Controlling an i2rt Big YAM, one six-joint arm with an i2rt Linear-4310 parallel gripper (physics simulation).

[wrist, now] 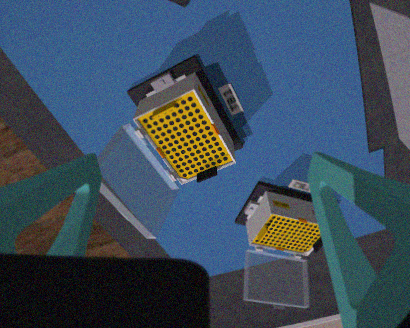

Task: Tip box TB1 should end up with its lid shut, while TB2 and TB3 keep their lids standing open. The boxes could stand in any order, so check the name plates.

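Places are measured from the arm's base along level axes (x ahead, y left, z up), in centimetres.
Pixels of known places: gripper, fingertip midpoint: [204, 164].
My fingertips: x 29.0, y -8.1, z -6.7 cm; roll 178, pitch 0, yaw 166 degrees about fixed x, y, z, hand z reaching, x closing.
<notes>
Behind a point stands the place of what it marks.
Box TB1 [186, 136] {x 34.2, y 3.5, z -28.5 cm}, grey with a yellow perforated rack, stands left of centre on a dark base. Its name plate [230, 98] {x 27.7, y 2.4, z -34.1 cm} is blurred but reads TB1. Its clear lid [137, 182] {x 41.2, y 5.9, z -24.4 cm} stands open at the lower left side. A second, similar box [286, 232] {x 23.3, y 26.5, z -28.6 cm} is at the lower right, partly behind the right finger; its plate [299, 185] {x 19.4, y 21.4, z -34.0 cm} is too small to read surely, and matches TB2 by position. Its clear lid [276, 277] {x 26.4, y 33.4, z -24.4 cm} is open too. TB3 cannot be made out. My gripper [204, 164] {x 29.0, y -8.1, z -6.7 cm} is open and empty, its fingers spread on either side of TB1's front part in the view.
The boxes stand on a blue mat [310, 75] {x 16.5, y 1.8, z -34.2 cm} with a dark grey surface around it. A pale grey slab [395, 65] {x 6.4, y 1.4, z -31.1 cm} lies at the upper right. Wood [15, 160] shows at the left. A dark corner shows at the top edge. The black gripper body hides the lower left.
</notes>
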